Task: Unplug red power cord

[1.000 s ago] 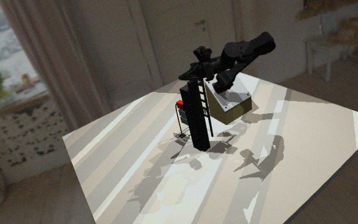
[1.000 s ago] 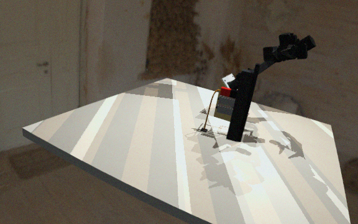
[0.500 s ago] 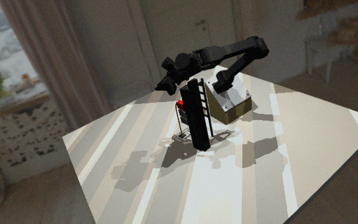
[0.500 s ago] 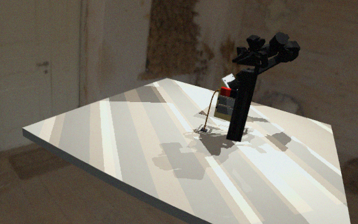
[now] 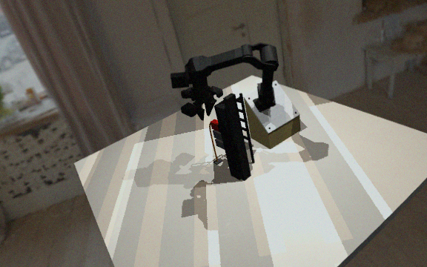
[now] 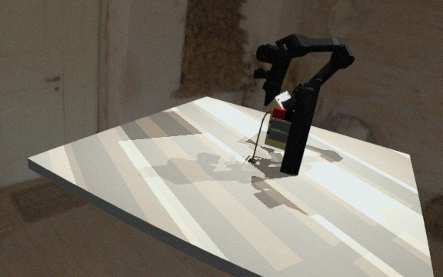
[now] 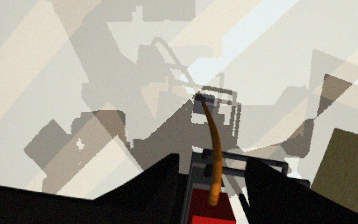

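Right now the red plug is 70 mm to the left of my gripper tip, 30 mm behind it and 10 mm below it. From my gripper tip the other things lie so: black power strip: 140 mm to the left, 70 mm below, 40 mm behind; black ladder-like frame: 120 mm behind, 110 mm to the left, 70 mm below.
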